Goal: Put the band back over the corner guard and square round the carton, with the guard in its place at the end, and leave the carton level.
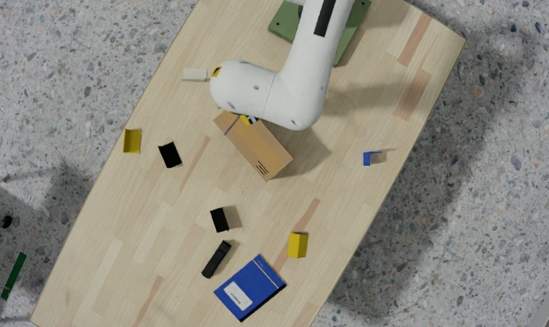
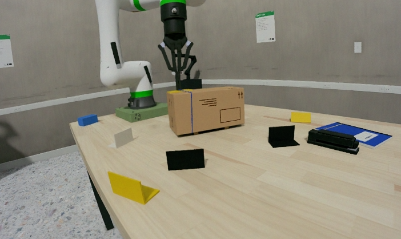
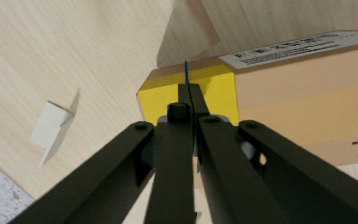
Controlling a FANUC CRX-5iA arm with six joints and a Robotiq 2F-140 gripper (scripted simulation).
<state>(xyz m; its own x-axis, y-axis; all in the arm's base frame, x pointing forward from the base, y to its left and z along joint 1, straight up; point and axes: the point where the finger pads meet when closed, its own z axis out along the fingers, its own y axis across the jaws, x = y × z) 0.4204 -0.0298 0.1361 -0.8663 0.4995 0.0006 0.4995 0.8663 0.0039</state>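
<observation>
The yellow corner guard is 50 mm below my hand. From my hand the other things lie so: blue corner guard (420 mm to the left, 140 mm below, 90 mm behind); then white corner guard (230 mm to the right, 170 mm below, 20 mm behind); then brown carton (100 mm below, 70 mm ahead, 60 mm to the left).
</observation>
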